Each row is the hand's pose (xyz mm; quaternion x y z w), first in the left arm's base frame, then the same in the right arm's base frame.
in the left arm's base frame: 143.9 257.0 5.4 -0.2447 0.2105 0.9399 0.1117
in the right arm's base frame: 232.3 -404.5 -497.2 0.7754 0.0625 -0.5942 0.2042
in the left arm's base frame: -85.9 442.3 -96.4 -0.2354 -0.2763 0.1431 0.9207
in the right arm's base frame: 178.2 -366.3 -802.4 -0.0819 -0.8104 0.3622 0.4532
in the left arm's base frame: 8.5 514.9 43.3 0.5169 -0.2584 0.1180 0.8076
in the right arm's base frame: 27.9 -344.1 -699.4 0.4546 -0.4059 0.7075 0.3578
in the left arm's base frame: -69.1 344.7 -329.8 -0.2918 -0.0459 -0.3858 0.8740
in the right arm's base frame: 416.7 -289.4 -841.0 0.0646 -0.6204 -0.0549 0.7797
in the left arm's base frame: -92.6 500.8 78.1 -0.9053 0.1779 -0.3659 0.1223
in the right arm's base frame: 9.8 -429.4 -762.8 -0.5165 -0.3184 -0.6943 0.3870
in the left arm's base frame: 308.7 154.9 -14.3 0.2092 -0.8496 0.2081 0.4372
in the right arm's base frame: 318.9 -362.4 -327.8 -0.4268 0.7629 -0.4136 0.2544
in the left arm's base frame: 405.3 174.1 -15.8 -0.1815 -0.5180 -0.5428 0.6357
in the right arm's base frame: 308.9 -294.7 -257.0 0.4241 -0.7706 -0.2328 0.4149
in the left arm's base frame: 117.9 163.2 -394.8 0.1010 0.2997 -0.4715 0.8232
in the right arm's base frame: 590.6 -258.7 -638.6 0.2380 -0.1708 0.0932 0.9516
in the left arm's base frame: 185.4 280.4 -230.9 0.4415 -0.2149 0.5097 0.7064
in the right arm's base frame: 391.9 -237.6 -566.4 0.1627 -0.3710 0.9032 0.1421
